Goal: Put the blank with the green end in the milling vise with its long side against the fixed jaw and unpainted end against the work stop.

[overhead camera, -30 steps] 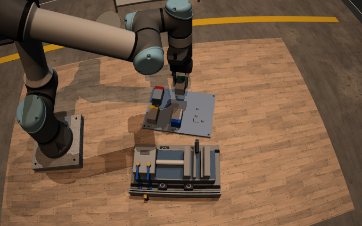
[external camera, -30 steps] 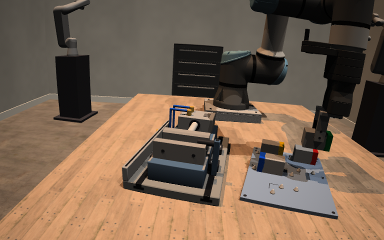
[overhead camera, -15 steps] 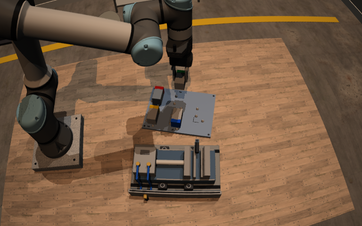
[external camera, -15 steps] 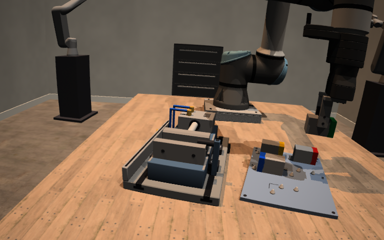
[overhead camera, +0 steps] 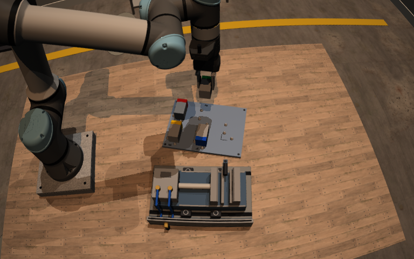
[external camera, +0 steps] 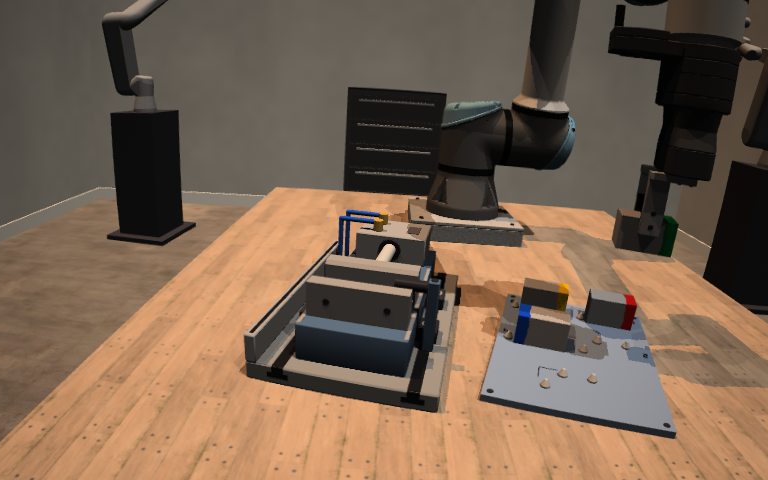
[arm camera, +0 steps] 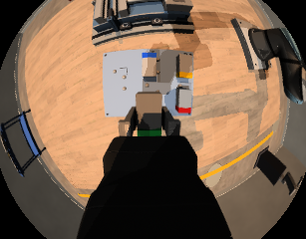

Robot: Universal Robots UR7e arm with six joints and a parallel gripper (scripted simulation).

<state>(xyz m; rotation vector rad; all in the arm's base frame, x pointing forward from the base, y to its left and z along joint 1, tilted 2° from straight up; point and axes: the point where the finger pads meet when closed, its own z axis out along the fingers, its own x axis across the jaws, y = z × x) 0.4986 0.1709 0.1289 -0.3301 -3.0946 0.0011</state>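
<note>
The green-ended blank lies 2 cm below my hand. From my hand the other things lie so: red-ended blank 9 cm behind, 2 cm to the left, 15 cm below; then grey plate 1 cm behind, 4 cm to the right, 17 cm below; then blue-ended blank 2 cm behind, 9 cm to the right, 15 cm below.
</note>
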